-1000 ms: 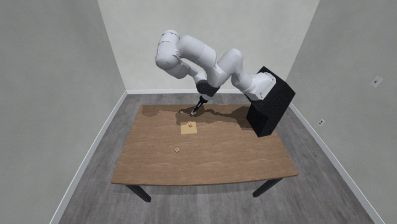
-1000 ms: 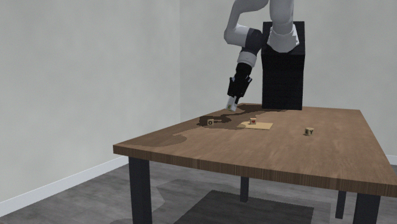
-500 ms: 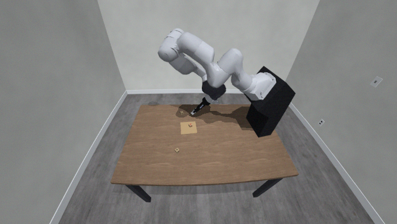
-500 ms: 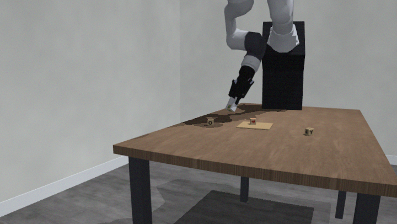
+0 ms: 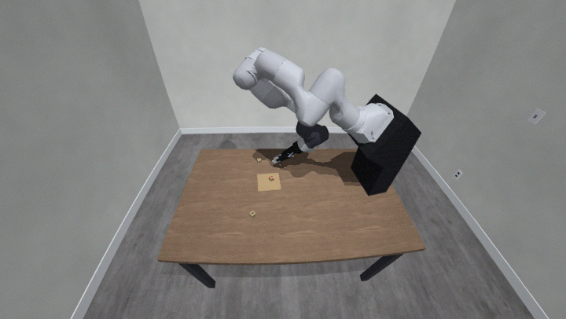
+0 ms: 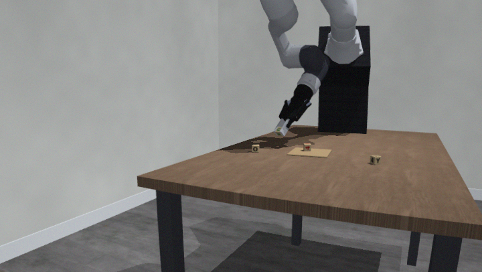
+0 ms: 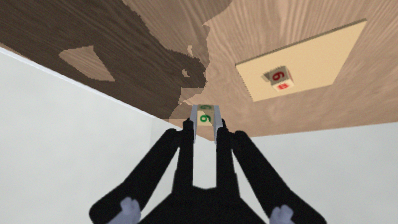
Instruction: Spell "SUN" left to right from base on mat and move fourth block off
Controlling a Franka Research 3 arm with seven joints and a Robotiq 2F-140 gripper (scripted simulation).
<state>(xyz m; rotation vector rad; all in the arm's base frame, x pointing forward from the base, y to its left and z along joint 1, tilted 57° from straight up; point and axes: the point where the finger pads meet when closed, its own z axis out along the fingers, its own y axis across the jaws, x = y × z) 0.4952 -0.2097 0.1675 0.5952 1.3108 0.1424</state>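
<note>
Now: hand 70 mm short of the tan mat, 120 mm to the right of it and 80 mm above it. Also, from my hand: S block 120 mm ahead, 70 mm to the right, 70 mm below; then U block 10 mm ahead, 10 mm to the right, 20 mm below.
</note>
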